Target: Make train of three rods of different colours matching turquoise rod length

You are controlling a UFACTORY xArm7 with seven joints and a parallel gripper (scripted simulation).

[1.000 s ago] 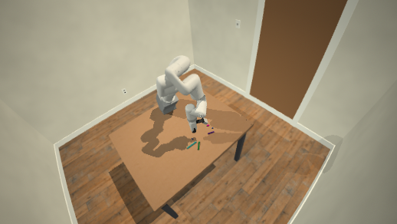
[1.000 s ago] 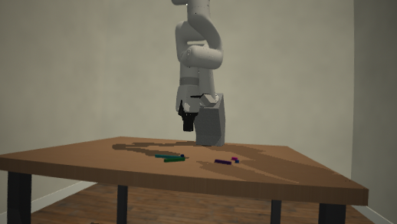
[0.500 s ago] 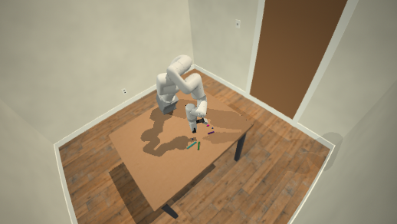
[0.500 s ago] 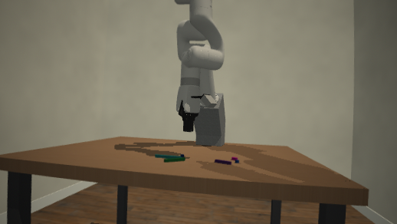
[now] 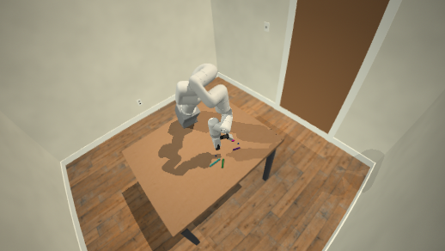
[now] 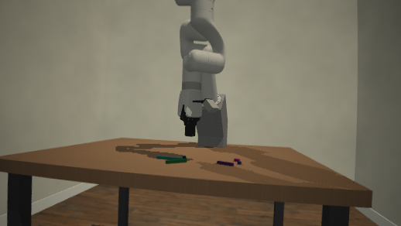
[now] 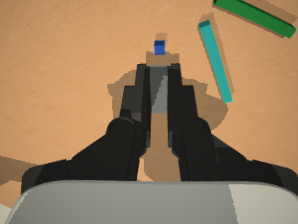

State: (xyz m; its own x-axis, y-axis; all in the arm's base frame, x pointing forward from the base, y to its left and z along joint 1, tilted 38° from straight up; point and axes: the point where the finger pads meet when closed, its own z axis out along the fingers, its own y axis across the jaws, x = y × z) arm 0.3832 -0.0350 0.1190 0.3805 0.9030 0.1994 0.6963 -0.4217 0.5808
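Right now the turquoise rod is 100 mm below my hand, 70 mm to the right of it and 30 mm ahead of it. From my hand the other things lie so: green rod (100 mm below, 80 mm ahead, 30 mm to the right); purple rod (140 mm to the left, 100 mm below, 60 mm ahead); small grey rod (20 mm below).
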